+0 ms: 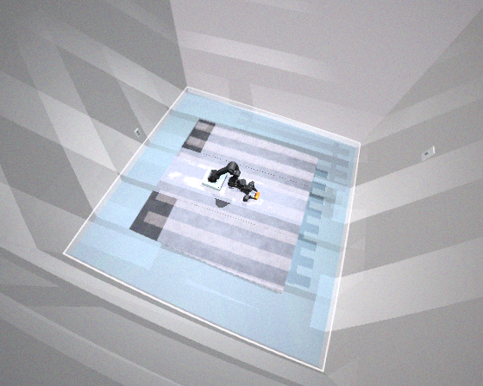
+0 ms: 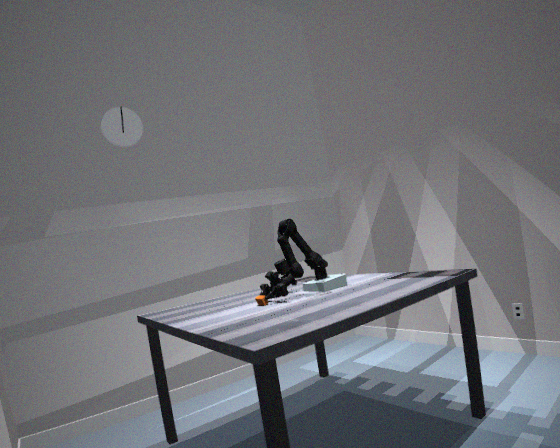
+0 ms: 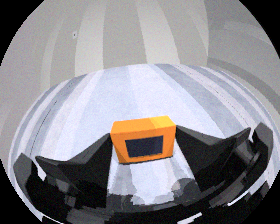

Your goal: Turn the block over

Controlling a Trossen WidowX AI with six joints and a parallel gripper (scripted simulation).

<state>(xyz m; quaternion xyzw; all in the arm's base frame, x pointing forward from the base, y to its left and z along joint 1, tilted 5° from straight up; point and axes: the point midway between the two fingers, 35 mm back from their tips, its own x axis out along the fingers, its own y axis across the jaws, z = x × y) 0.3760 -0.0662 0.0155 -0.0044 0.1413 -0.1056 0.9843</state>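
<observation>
Now: the block 1 cm behind my gripper tip.
</observation>
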